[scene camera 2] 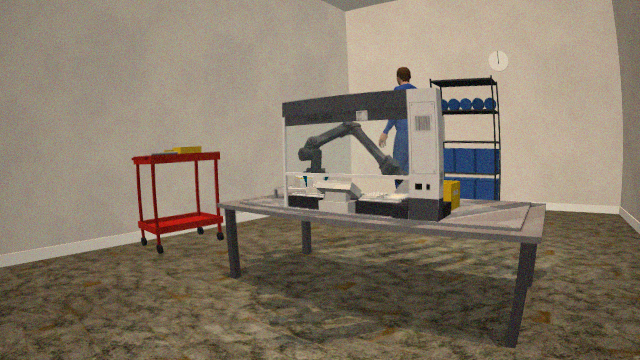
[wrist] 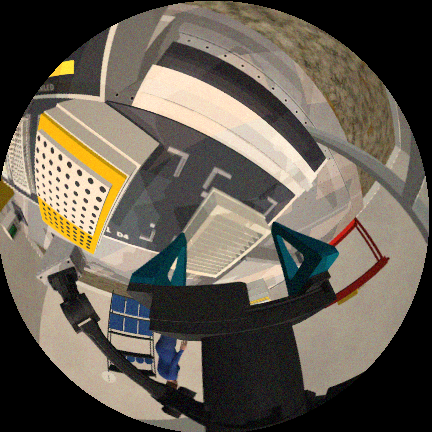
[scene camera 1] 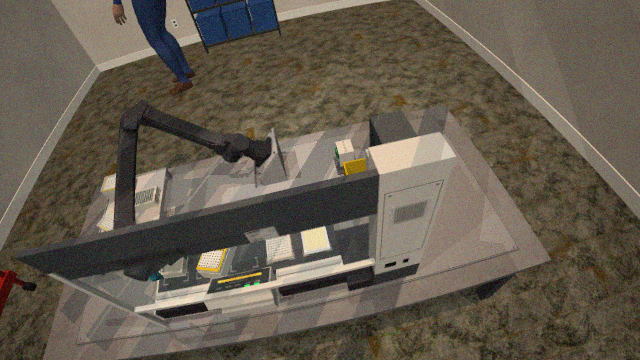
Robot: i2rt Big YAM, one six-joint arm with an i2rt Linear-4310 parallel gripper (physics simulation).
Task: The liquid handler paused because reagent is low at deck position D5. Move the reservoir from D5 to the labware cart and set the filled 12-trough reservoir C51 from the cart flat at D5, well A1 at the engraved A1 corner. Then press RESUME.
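Frame: origin at the arm's base, x ahead, y left, z up, level; metres.
Seen in the pictures: gripper, fingertip midpoint: (wrist: 229, 231) (scene camera 1: 174, 267); arm's base at its link origin: (scene camera 2: 406, 181) (wrist: 62, 276) (scene camera 1: 264, 152).
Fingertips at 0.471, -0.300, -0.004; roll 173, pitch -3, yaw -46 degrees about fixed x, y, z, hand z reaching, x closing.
Observation:
Pixels of each thing's top centre, then the offset from my fingertips to it, as dx, dy, dz.
- pale ribbed reservoir at its top centre: (wrist: 215, 254) (scene camera 1: 172, 256) (scene camera 2: 318, 186) -0.042, -0.016, +0.001
- second ribbed reservoir at its top centre: (scene camera 1: 142, 196) -0.333, -0.238, -0.004
The pale ribbed reservoir (wrist: 227, 240) (scene camera 1: 173, 270) sits on the dark deck at the end beyond the D4 label. My gripper (wrist: 229, 231) (scene camera 2: 315, 180) is open and empty. In the wrist view its teal fingers show on either side of the reservoir's near part; the left one overlaps its edge, and contact or exact height cannot be told. A second ribbed reservoir (scene camera 1: 146, 196) stands on the white stand (scene camera 1: 158, 178) behind the machine at the left. The handler's screen (scene camera 1: 240, 281) (wrist: 82, 82) shows a yellow band; the RESUME button cannot be read.
A yellow-rimmed tip rack (wrist: 75, 182) (scene camera 1: 211, 260) stands beside the reservoir's deck area. Two pale plates (scene camera 1: 279, 248) (scene camera 1: 315, 240) lie farther along. The dark top beam (scene camera 1: 310, 200) spans above the deck. A second arm (scene camera 1: 187, 132) is mounted behind. A red trolley (scene camera 2: 180, 158) stands left of the table.

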